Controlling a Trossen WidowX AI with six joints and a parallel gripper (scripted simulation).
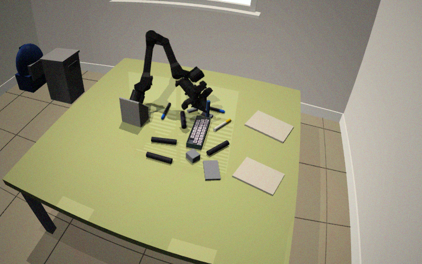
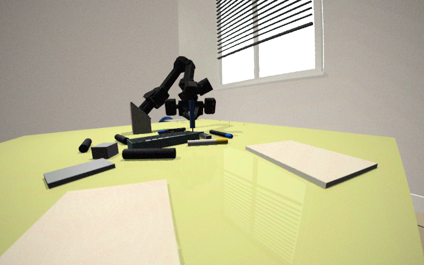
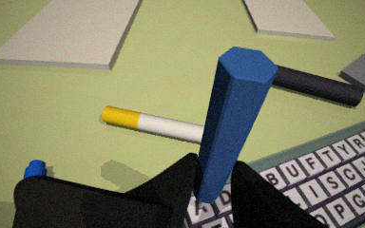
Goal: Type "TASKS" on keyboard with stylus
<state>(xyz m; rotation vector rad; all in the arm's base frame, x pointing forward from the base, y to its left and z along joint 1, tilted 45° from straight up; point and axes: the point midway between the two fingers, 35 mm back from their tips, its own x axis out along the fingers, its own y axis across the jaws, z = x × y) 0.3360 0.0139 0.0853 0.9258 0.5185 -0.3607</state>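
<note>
My gripper tip is now 90 mm short of the yellow marker, 70 mm above it and 10 mm to the right of it. The rest, counted from my gripper tip: grey slab (320 mm to the right, 80 mm ahead, 70 mm below); blue stylus (20 mm below); grey cube (260 mm to the right, 60 mm below, 20 mm behind).
</note>
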